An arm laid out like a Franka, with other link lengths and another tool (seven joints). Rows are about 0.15 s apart.
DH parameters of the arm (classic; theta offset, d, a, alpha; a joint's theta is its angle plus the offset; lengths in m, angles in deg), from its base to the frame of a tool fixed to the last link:
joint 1: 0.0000 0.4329 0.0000 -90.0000
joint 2: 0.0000 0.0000 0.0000 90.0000
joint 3: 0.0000 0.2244 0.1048 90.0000
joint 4: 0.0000 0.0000 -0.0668 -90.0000
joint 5: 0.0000 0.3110 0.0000 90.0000
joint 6: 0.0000 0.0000 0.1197 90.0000
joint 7: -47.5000 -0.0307 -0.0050 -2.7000
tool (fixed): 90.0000 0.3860 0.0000 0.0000
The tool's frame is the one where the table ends.
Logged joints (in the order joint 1, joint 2, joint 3, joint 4, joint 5, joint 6, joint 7), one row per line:
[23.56, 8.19, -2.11, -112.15, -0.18, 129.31, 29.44]
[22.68, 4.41, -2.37, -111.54, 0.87, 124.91, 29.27]
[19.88, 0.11, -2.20, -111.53, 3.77, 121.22, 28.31]
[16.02, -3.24, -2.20, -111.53, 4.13, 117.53, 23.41]
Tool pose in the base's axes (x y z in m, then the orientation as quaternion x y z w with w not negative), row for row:
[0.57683, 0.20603, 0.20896, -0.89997, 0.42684, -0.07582, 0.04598]
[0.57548, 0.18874, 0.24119, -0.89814, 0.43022, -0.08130, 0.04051]
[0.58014, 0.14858, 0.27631, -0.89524, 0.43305, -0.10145, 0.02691]
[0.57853, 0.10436, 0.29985, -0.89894, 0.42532, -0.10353, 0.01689]
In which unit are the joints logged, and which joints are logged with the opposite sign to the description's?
The joints are logged in degrees. Opposite sign: joint 5.
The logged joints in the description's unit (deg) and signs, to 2 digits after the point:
[23.56, 8.19, -2.11, -112.15, 0.18, 129.31, 29.44]
[22.68, 4.41, -2.37, -111.54, -0.87, 124.91, 29.27]
[19.88, 0.11, -2.20, -111.53, -3.77, 121.22, 28.31]
[16.02, -3.24, -2.20, -111.53, -4.13, 117.53, 23.41]

